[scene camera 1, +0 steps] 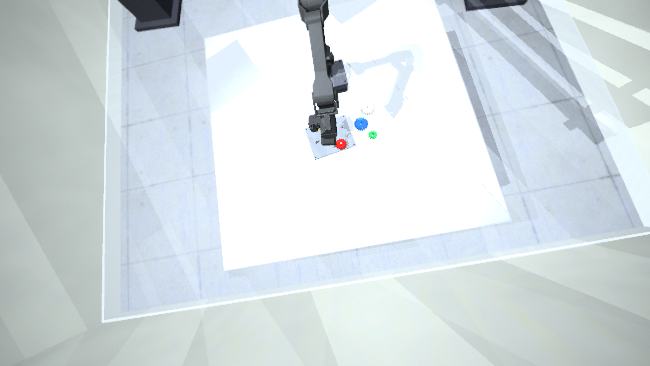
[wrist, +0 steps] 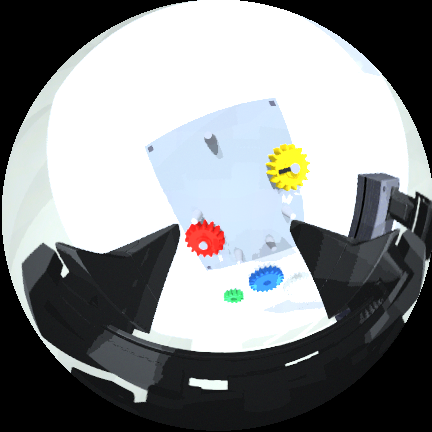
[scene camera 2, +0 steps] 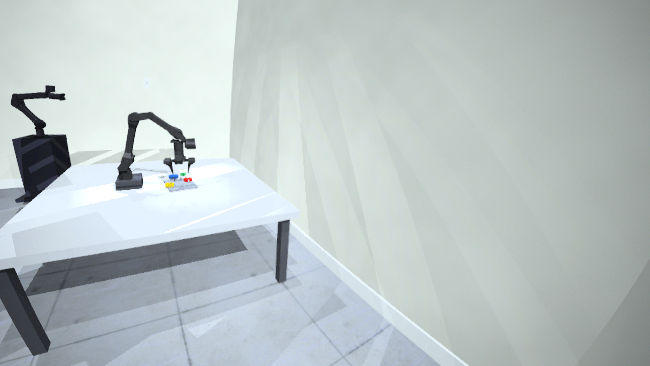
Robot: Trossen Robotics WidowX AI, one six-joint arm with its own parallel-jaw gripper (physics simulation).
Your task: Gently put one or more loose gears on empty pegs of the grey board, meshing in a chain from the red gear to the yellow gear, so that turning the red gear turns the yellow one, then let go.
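Places are measured from the arm's base along level axes (x ahead, y left, z up), in metres.
Pixels of known places: gripper, fingertip midpoint: [wrist: 236, 227] [scene camera 2: 180, 173]; arm's base, origin of the base link: [wrist: 392, 202] [scene camera 2: 125, 178].
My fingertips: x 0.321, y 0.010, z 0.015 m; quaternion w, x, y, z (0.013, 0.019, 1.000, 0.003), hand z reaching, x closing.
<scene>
Ahead of a thing's pixels: the offset from my fingertips to its top centre. Level surfaces: height alone.
The grey board {dy -0.007, dx -0.012, dz -0.041 m} [scene camera 1: 320, 153] [wrist: 220, 180] lies on the table with several empty pegs. The red gear {dy +0.048, dx +0.039, dz -0.046 m} [scene camera 1: 341, 144] [scene camera 2: 187, 179] [wrist: 205, 239] sits on a peg near one edge, and the yellow gear {dy -0.042, dx -0.068, dz -0.046 m} [scene camera 2: 170, 185] [wrist: 288, 167] on a peg at another side. Off the board lie the loose blue gear {dy +0.151, dx -0.060, dz -0.054 m} [scene camera 1: 361, 124] [scene camera 2: 173, 176] [wrist: 266, 279], the smaller green gear {dy +0.201, dx +0.001, dz -0.054 m} [scene camera 1: 372, 135] [scene camera 2: 183, 174] [wrist: 233, 296] and a white gear {dy +0.188, dx -0.140, dz -0.054 m} [scene camera 1: 367, 109], faint against the table. My gripper [scene camera 2: 180, 172] [wrist: 236, 227] is open and empty, fingers wide apart, pointing down above the board. In scene camera 1 it hides part of the board.
The white table {dz -0.071 m} [scene camera 1: 350, 210] [scene camera 2: 240, 200] carries the arm's base [scene camera 2: 129, 182]. A second arm [scene camera 2: 30, 112] stands on a dark stand [scene camera 2: 42, 160] behind the table. A dark block-shaped part [wrist: 372, 207] shows beside the right finger in the wrist view.
</scene>
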